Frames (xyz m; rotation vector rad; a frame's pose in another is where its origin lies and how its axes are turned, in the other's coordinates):
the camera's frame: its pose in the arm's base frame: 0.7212 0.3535 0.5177 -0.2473 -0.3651 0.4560
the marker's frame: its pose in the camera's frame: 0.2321 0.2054 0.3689 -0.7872 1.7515 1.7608
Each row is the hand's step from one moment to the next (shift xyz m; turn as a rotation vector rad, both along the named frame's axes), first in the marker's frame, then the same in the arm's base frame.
Working: the marker's frame: its pose in the arm's base frame: 0.6905 0.6967 0.8544 -1.6088 1.6395 1.5415

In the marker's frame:
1: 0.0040 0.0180 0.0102 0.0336 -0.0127 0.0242
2: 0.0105 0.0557 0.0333 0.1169 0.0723 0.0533
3: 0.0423 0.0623 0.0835 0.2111 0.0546 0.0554
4: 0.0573 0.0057 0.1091 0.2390 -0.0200 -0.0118
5: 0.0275 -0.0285 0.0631 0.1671 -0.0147 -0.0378
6: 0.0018 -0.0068 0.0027 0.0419 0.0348 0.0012
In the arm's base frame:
1: -0.0209 0.0023 0.0009 -0.0082 0.0083 -0.0417
2: -0.0649 0.0094 0.0038 -0.1171 -0.0268 -0.0855
3: -0.1000 0.0358 -0.0368 -0.1287 -0.0640 -0.1731
4: -0.0654 0.0650 -0.0820 -0.0441 -0.1152 -0.2060
5: -0.0086 0.0482 -0.0562 -0.0182 -0.1055 -0.1346
6: 0.0043 0.0032 -0.0053 -0.0424 -0.0271 -0.0209

